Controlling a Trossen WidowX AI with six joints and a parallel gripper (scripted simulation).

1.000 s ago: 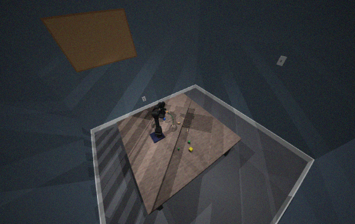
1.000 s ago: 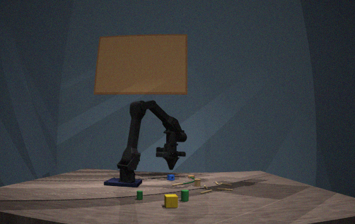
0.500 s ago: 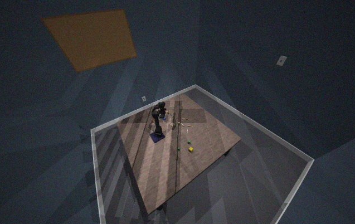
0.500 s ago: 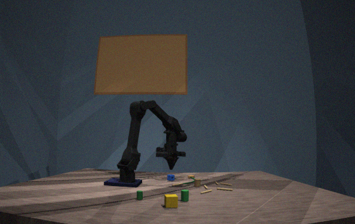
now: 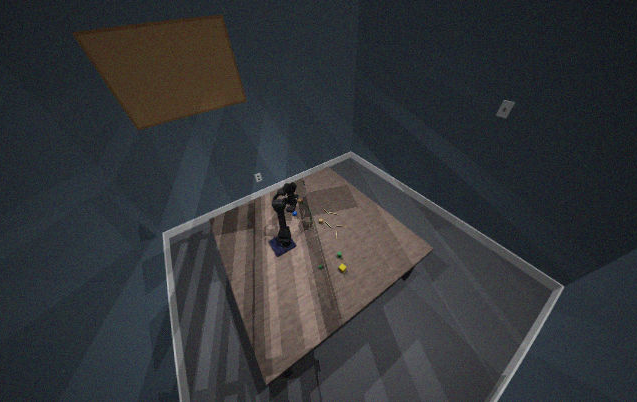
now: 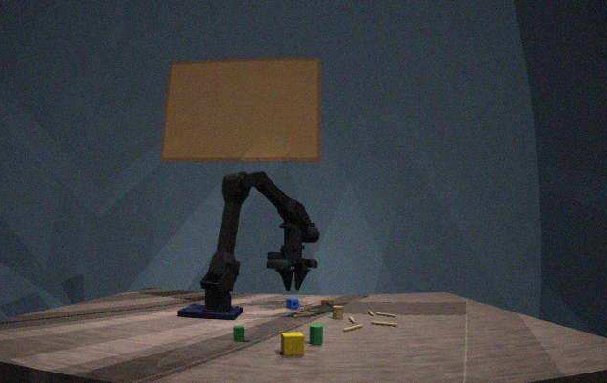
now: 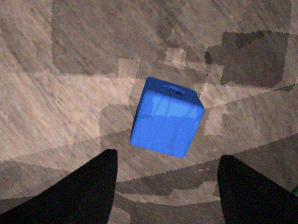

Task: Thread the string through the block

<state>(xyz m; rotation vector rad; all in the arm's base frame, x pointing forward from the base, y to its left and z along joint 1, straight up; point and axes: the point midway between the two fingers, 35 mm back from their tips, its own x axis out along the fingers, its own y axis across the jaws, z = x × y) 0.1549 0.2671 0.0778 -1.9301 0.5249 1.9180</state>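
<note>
Now: the blue block 4 cm below my gripper tip. Round my gripper tip: thin wooden stick: 15 cm to the right, 8 cm ahead, 6 cm below; then tan wooden cylinder: 18 cm to the right, 17 cm ahead, 4 cm below; then round wooden button: 14 cm to the left, 9 cm ahead, 5 cm below.
</note>
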